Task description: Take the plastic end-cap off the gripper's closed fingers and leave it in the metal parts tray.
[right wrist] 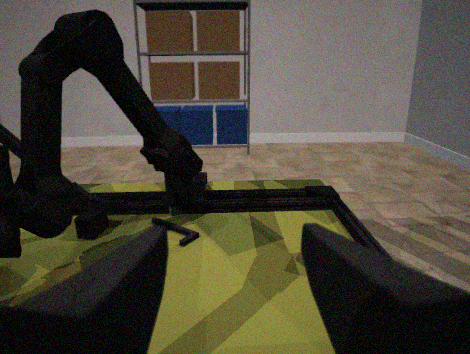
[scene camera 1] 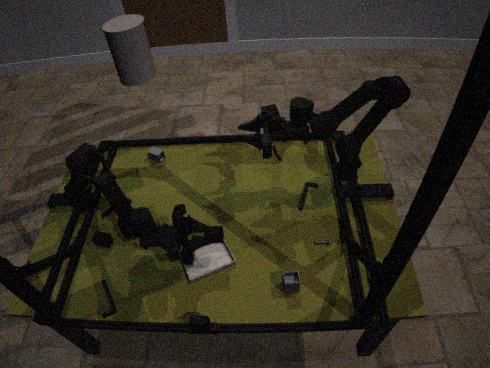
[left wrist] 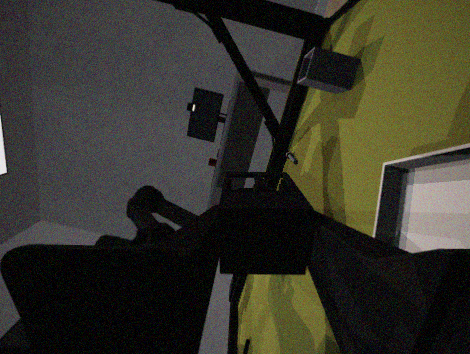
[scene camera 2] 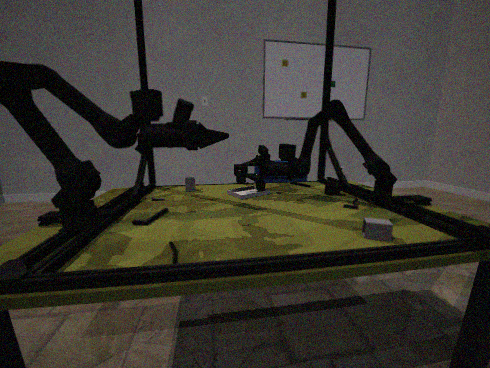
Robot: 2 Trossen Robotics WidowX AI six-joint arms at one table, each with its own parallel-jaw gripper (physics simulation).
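Places are measured from the left arm's base along level axes (x right, y ahead, z up), in metres.
Pixels of known places: left gripper, fingertip midpoint: point(scene camera 1: 214, 234) point(left wrist: 258, 213) point(scene camera 2: 240, 169); right gripper, fingertip midpoint: point(right wrist: 235, 237) point(scene camera 1: 237, 132) point(scene camera 2: 228, 135); left arm's base at its link origin: point(right wrist: 180, 198) point(scene camera 1: 85, 204) point(scene camera 2: 381, 198); right arm's base at its link origin: point(scene camera 1: 346, 172) point(scene camera 2: 80, 225).
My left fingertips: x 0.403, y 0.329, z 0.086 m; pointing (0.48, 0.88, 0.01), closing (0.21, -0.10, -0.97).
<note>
Ahead of a thing's pixels: the offset from my left fingertips to its top centre.
My left gripper point(scene camera 1: 204, 234) point(scene camera 2: 248, 168) point(left wrist: 258, 213) is shut on a black, block-shaped end-cap {dz +0.021, dx +0.000, dy +0.000 m} point(scene camera 1: 215, 232) point(scene camera 2: 240, 173) point(left wrist: 265, 245). In the left wrist view the cap spans the gap between both fingertips. In scene camera 1 the cap shows against the far edge of the pale metal parts tray {dz -0.088, dx -0.003, dy -0.038 m} point(scene camera 1: 212, 272) point(scene camera 2: 252, 196) point(left wrist: 389, 200), and in scene camera 2 it is above the table. The tray lies flat, and the left arm hides part of it. My right gripper point(scene camera 1: 246, 125) point(scene camera 2: 225, 135) point(right wrist: 235, 237) is open and empty, high above the table's far side in scene camera 1.
A small open grey box {dz -0.047, dx +0.200, dy +0.129 m} point(scene camera 1: 291, 282) point(scene camera 2: 190, 184) point(left wrist: 330, 70) stands right of the tray. A pale box {dz -0.065, dx -0.503, dy -0.022 m} point(scene camera 1: 156, 155) point(scene camera 2: 377, 228) is at the far left. A black block {dz -0.067, dx -0.223, dy -0.308 m} point(scene camera 1: 103, 239), a bolt {dz -0.088, dx +0.130, dy +0.290 m} point(scene camera 1: 321, 243) and L-shaped tools {dz -0.095, dx -0.028, dy -0.360 m} point(scene camera 1: 108, 299) {dz -0.095, dx -0.041, dy +0.359 m} point(scene camera 1: 301, 196) lie about. Black rails point(scene camera 1: 280, 327) frame the table.
</note>
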